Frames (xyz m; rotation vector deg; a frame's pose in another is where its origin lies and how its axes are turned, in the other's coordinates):
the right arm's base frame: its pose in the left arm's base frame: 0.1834 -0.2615 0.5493 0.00 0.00 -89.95
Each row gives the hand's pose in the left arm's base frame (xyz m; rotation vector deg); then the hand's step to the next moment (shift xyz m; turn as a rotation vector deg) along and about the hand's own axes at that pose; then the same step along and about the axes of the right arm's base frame.
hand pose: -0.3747 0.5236 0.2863 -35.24 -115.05 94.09
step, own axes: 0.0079 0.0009 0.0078 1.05 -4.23 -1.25
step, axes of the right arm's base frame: 0.0010 -0.0110 -0.0016 -0.83 -0.26 4.45
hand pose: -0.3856 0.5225 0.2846 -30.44 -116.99 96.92
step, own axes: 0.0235 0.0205 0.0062 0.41 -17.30 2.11
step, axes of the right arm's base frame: -0.0115 -0.0226 -0.0191 4.62 -1.82 16.71
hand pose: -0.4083 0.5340 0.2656 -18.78 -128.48 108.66
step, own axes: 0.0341 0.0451 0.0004 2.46 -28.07 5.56
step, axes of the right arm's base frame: -0.0166 -0.0306 -0.0446 9.01 -5.28 26.76
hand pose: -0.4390 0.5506 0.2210 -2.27 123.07 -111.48
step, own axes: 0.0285 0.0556 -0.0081 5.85 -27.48 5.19
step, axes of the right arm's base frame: -0.0090 -0.0214 -0.0586 9.19 -8.56 25.66
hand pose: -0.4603 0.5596 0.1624 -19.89 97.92 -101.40
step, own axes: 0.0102 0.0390 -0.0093 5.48 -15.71 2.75
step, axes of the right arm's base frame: -0.0034 -0.0030 -0.0411 6.38 -6.64 14.13
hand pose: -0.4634 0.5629 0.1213 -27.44 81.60 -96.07
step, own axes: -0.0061 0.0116 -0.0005 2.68 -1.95 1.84
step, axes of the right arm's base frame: -0.0054 0.0072 -0.0095 3.29 -0.81 1.70
